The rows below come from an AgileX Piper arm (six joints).
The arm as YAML. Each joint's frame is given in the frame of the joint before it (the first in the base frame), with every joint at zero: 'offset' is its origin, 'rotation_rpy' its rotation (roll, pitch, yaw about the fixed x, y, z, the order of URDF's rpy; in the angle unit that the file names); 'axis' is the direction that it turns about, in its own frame. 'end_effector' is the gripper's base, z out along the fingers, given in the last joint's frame.
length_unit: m
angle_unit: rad
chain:
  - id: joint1
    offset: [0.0, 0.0, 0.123]
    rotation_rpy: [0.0, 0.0, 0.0]
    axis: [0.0, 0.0, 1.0]
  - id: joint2
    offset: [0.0, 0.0, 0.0]
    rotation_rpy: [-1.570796, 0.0, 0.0]
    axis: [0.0, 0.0, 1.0]
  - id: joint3
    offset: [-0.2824, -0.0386, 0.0]
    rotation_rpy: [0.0, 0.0, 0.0]
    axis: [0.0, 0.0, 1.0]
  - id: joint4
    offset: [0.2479, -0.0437, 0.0]
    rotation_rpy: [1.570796, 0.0, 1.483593]
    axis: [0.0, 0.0, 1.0]
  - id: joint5
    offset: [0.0, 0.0, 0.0]
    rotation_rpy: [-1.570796, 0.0, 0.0]
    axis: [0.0, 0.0, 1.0]
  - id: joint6
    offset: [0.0, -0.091, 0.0]
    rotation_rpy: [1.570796, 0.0, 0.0]
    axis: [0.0, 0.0, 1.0]
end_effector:
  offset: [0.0, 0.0, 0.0]
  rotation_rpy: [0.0, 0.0, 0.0]
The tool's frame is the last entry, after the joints.
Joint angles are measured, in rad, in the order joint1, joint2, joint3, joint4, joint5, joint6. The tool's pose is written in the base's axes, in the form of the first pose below.
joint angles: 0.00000, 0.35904, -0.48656, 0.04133, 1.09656, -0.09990
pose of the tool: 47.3 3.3 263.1 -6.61 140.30 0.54
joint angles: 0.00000, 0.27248, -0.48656, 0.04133, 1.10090, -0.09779
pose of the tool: 34.8 3.4 266.4 -6.38 135.61 0.32
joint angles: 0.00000, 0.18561, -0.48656, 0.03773, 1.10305, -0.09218
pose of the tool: 22.1 3.1 268.7 -5.92 130.78 -0.04
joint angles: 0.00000, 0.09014, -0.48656, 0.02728, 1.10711, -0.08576
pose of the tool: 7.9 2.2 269.8 -5.41 125.59 -0.84
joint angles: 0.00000, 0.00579, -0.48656, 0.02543, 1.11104, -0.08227
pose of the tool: -4.7 2.1 269.6 -5.08 121.00 -1.05
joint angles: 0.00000, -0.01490, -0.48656, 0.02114, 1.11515, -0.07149
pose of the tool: -7.9 1.7 269.2 -4.39 120.08 -1.01
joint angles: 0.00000, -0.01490, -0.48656, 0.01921, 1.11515, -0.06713
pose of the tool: -7.9 1.6 269.2 -4.12 120.09 -0.99
